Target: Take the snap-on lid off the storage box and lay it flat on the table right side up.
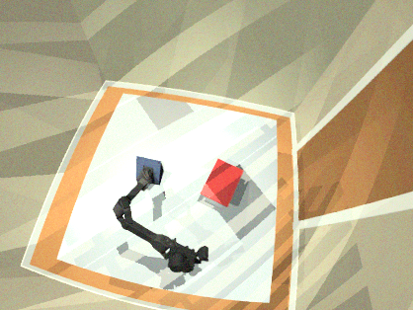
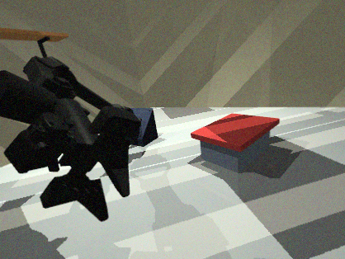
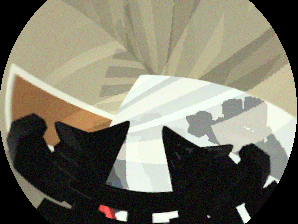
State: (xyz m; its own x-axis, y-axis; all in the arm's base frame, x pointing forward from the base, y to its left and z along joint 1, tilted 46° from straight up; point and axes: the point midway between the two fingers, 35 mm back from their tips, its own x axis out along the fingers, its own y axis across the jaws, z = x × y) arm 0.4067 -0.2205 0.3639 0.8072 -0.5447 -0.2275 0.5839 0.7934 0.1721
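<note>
The red lid is 46 cm to the left of my gripper tip, 5 cm below it and 2 cm ahead of it. Round my gripper tip: storage box (46 cm to the left, 10 cm below, 2 cm ahead).
</note>
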